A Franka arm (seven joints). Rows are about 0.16 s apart.
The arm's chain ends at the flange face. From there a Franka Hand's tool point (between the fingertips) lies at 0.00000 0.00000 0.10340 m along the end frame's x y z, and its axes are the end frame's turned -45 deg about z.
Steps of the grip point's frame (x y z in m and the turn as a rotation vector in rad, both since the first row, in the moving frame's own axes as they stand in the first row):
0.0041, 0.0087, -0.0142, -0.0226, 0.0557, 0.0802
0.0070, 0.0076, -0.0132, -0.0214, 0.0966, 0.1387
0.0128, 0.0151, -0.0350, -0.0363, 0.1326, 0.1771
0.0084, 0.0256, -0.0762, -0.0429, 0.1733, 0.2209
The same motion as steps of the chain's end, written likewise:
0.0032, 0.0054, -0.0140, 0.0234, 0.0554, 0.0802
0.0014, 0.0053, -0.0127, 0.0532, 0.0834, 0.1387
0.0069, 0.0075, -0.0340, 0.0681, 0.1194, 0.1771
0.0074, 0.0198, -0.0746, 0.0922, 0.1529, 0.2209

